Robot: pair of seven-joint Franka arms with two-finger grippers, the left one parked.
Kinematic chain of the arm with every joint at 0, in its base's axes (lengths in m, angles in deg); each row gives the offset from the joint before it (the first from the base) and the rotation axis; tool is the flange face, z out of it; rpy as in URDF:
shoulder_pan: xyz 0 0 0.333 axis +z
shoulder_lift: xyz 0 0 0 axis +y
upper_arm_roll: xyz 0 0 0.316 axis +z
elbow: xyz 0.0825 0 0 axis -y
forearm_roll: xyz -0.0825 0 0.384 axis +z
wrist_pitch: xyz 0 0 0 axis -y
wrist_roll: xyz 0.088 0 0 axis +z
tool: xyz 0 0 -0.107 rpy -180 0 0
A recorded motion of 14 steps. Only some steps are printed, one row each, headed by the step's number.
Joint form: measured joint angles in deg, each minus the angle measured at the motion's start. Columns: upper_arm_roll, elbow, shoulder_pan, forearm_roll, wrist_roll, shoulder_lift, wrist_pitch.
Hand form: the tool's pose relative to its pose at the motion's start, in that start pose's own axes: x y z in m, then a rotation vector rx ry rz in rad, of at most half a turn. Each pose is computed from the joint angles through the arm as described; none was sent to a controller.
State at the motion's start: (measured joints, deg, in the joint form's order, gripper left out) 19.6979 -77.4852 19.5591 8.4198 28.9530 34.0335 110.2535
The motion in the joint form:
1: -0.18 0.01 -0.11 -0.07 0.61 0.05 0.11
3: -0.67 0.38 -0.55 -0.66 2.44 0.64 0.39
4: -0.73 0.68 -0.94 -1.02 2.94 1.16 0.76
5: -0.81 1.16 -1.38 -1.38 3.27 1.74 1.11
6: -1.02 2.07 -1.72 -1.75 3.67 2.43 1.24
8: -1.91 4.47 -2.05 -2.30 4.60 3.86 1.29
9: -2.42 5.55 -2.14 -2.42 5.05 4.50 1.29
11: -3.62 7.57 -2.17 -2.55 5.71 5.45 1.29
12: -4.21 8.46 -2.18 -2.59 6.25 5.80 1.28
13: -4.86 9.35 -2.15 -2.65 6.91 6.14 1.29
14: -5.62 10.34 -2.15 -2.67 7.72 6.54 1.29
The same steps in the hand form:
1: -0.0012 0.0032 -0.0004 -0.0034 0.0008 -0.0064
3: -0.0051 0.0156 0.0004 -0.0161 -0.0005 -0.0253
4: -0.0067 0.0232 0.0016 -0.0225 0.0021 -0.0269
5: -0.0085 0.0317 0.0018 -0.0298 0.0064 -0.0245
6: -0.0095 0.0407 0.0004 -0.0386 0.0116 -0.0235
8: -0.0108 0.0590 -0.0056 -0.0603 0.0245 -0.0227
9: -0.0117 0.0673 -0.0082 -0.0695 0.0300 -0.0217
11: -0.0137 0.0821 -0.0156 -0.0908 0.0419 -0.0166
12: -0.0149 0.0886 -0.0198 -0.1017 0.0471 -0.0184
13: -0.0161 0.0950 -0.0240 -0.1139 0.0517 -0.0223
14: -0.0181 0.1027 -0.0287 -0.1273 0.0565 -0.0268

